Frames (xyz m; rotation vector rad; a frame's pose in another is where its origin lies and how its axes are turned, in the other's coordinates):
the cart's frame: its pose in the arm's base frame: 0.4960 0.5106 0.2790 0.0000 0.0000 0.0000
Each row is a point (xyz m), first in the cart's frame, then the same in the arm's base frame.
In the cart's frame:
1: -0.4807 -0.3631 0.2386
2: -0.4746 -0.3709 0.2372
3: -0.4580 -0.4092 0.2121
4: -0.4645 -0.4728 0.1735
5: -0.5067 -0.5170 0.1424
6: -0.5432 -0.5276 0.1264
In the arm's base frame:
1: 0.0153 0.1475 0.5176
2: 0.0214 0.1397 0.5162
3: 0.0380 0.1014 0.4911
4: 0.0315 0.0378 0.4525
5: -0.0107 -0.0064 0.4214
6: -0.0472 -0.0170 0.4054

